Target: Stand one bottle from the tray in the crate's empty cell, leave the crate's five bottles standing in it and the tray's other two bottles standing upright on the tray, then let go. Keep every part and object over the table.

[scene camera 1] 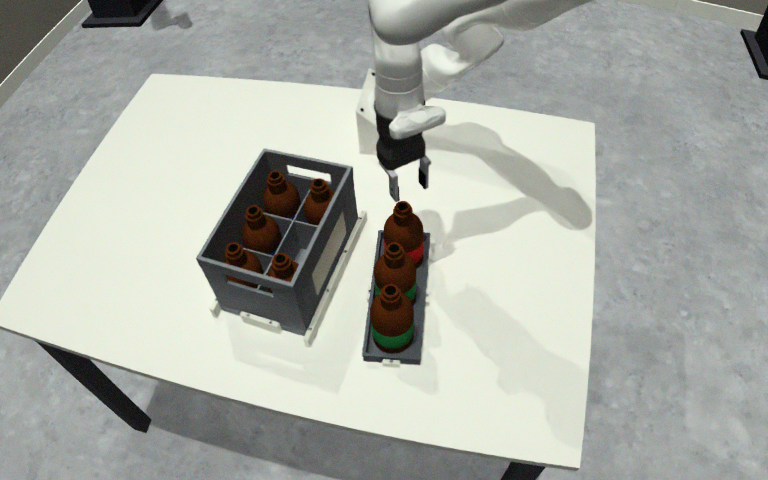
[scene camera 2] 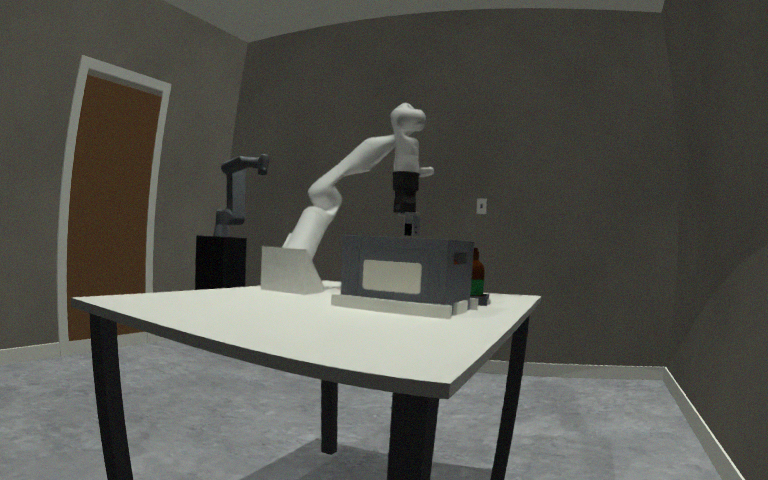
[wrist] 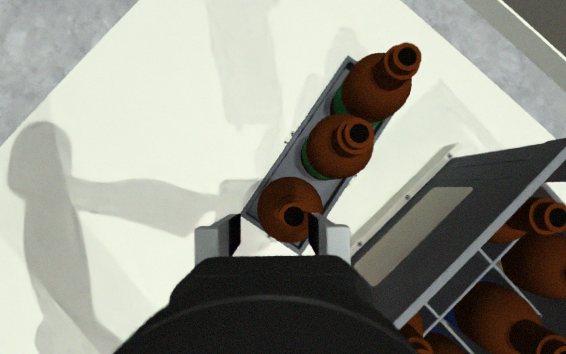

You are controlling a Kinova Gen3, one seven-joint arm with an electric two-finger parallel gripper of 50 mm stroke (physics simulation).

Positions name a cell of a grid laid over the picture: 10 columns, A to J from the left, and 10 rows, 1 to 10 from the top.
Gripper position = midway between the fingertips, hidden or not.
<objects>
My gripper shows in scene camera 1 (F4), in scene camera 2 (F5) and in the wrist view (E7). A red-banded brown bottle shows in scene camera 1 (F5) and in the wrist view (F6).
</objects>
